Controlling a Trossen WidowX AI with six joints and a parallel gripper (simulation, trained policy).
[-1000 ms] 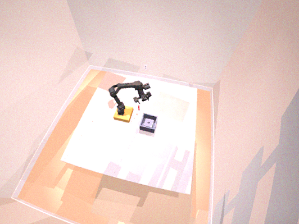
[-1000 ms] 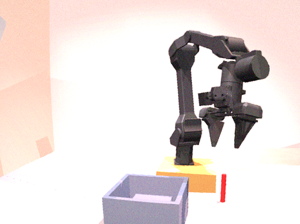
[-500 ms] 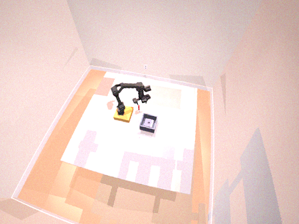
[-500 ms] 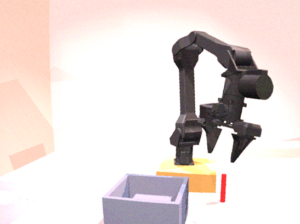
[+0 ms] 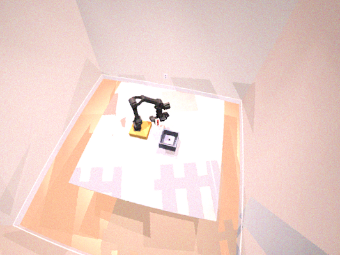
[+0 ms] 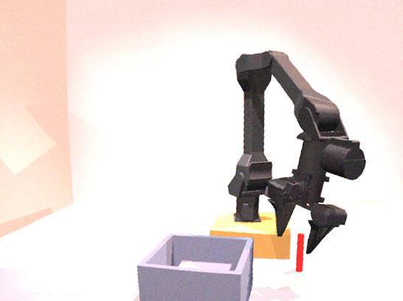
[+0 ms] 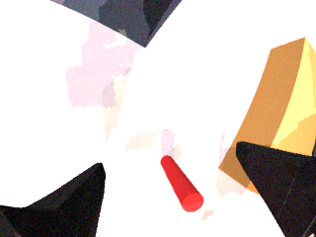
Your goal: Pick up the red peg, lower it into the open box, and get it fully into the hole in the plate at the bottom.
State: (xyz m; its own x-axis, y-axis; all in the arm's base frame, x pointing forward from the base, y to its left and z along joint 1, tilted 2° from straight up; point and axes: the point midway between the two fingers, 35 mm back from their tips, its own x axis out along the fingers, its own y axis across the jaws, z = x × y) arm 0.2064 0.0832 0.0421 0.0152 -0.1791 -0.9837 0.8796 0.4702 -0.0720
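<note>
Now: the red peg 20 mm to the left of my gripper tip, 20 mm below it and 20 mm behind it. Round my gripper tip: plate: 180 mm to the right, 110 mm ahead, 20 mm below; then grey box: 180 mm to the right, 110 mm ahead, 40 mm below.
</note>
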